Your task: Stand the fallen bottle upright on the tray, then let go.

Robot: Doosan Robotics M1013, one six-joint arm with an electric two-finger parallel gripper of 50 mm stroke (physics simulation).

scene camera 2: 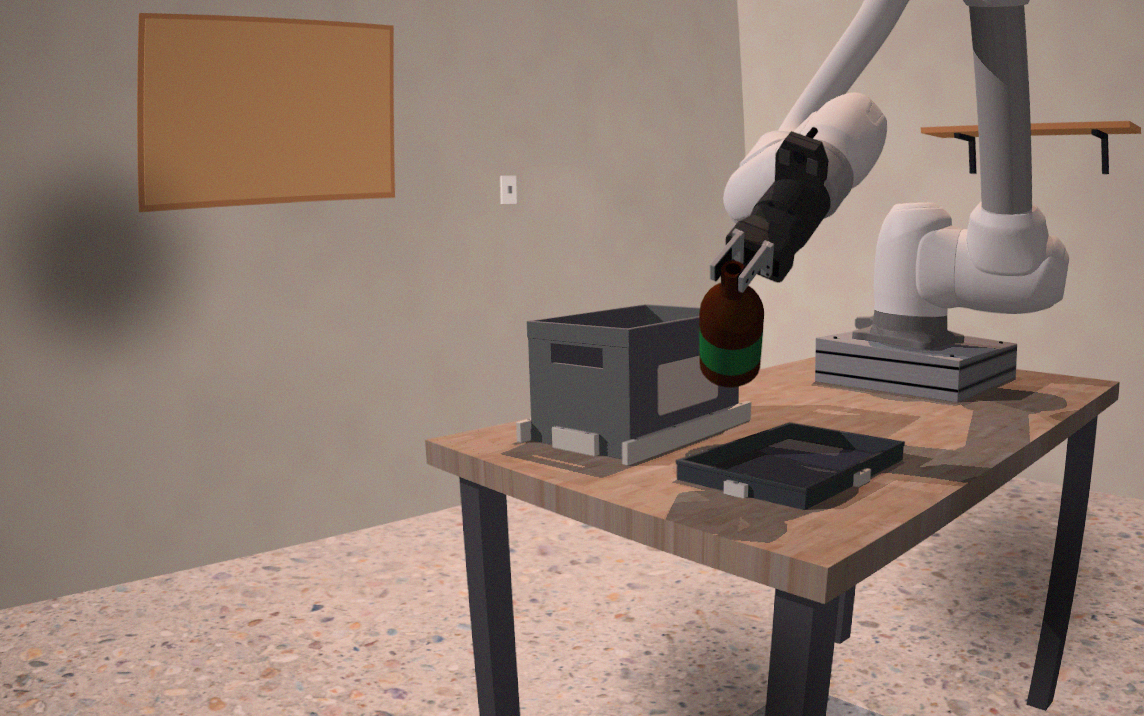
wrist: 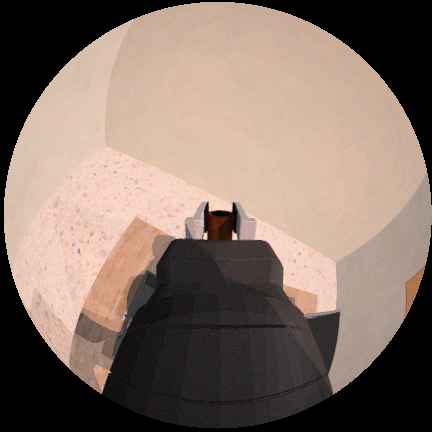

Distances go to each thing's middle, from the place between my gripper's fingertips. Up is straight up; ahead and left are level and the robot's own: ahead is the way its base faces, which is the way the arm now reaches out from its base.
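I find the brown bottle [scene camera 2: 731, 325] 4 cm to the right of my hand and 6 cm behind it, and the bottle is also 6 cm below my hand.
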